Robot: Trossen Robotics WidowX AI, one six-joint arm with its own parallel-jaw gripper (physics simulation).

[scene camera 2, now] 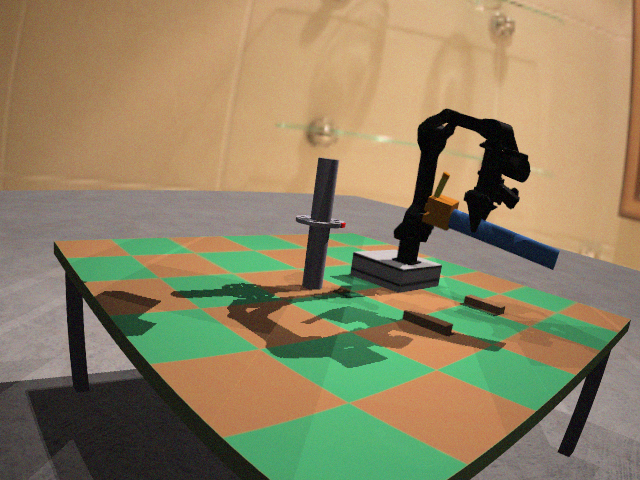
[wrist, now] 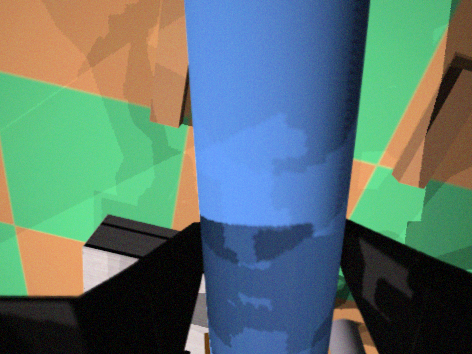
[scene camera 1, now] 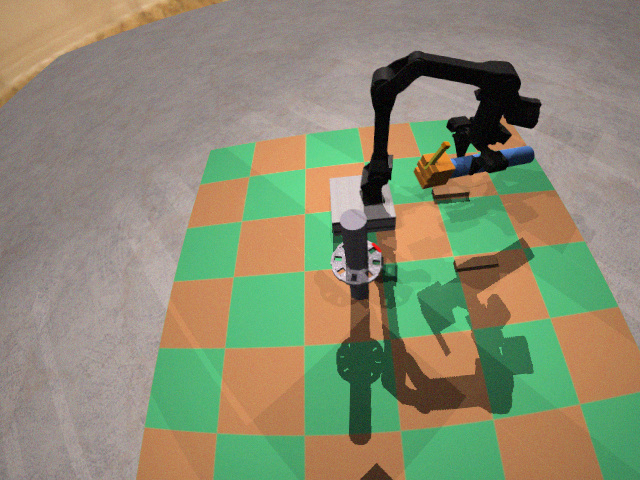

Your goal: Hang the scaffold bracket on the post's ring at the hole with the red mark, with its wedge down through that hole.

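Note:
The scaffold bracket is a blue tube (scene camera 1: pixel 518 155) (scene camera 2: pixel 527 248) (wrist: pixel 275 125) with an orange head (scene camera 1: pixel 435 171) (scene camera 2: pixel 440 211) and a thin yellow-orange wedge (scene camera 1: pixel 438 154) (scene camera 2: pixel 442 184) sticking up from the head. My gripper (scene camera 1: pixel 472 162) (scene camera 2: pixel 475 224) (wrist: pixel 268 230) is shut on the tube and holds the bracket in the air. The head is on the side toward the arm's base; the tube's free end slopes down away from it. The grey post (scene camera 1: pixel 355 238) (scene camera 2: pixel 324 191) stands apart from the bracket. Its ring (scene camera 1: pixel 364 274) (scene camera 2: pixel 301 220) has several holes and a red mark (scene camera 1: pixel 376 248) (scene camera 2: pixel 343 225).
The arm's grey base block (scene camera 1: pixel 345 198) (scene camera 2: pixel 379 271) (wrist: pixel 100 270) stands between post and bracket in scene view 1. Two low brown bars (scene camera 1: pixel 476 265) (scene camera 2: pixel 427 322) lie on the checkered table (scene camera 1: pixel 268 310) (scene camera 2: pixel 248 392) below the bracket's side. The post rises above its ring.

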